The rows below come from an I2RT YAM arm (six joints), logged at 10 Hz.
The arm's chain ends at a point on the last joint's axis. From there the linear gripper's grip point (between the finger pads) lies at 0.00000 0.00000 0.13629 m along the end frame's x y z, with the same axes.
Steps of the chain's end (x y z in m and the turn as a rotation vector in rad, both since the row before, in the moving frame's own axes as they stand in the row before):
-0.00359, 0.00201, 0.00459, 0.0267, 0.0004, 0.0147
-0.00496, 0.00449, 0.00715, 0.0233, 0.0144, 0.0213
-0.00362, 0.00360, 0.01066, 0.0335, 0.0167, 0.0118
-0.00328, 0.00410, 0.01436, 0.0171, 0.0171, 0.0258
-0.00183, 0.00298, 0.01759, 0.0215, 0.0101, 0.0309
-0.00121, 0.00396, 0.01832, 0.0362, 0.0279, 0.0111
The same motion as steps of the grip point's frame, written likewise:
-0.00351, -0.00163, 0.00454, 0.0267, 0.0004, 0.0147
-0.00296, 0.00134, 0.00710, 0.0233, 0.0144, 0.0213
-0.00132, -0.00095, 0.01056, 0.0335, 0.0167, 0.0118
-0.00092, 0.00180, 0.01432, 0.0171, 0.0171, 0.0258
-0.00041, 0.00007, 0.01755, 0.0215, 0.0101, 0.0309
0.00262, -0.00095, 0.01818, 0.0362, 0.0279, 0.0111

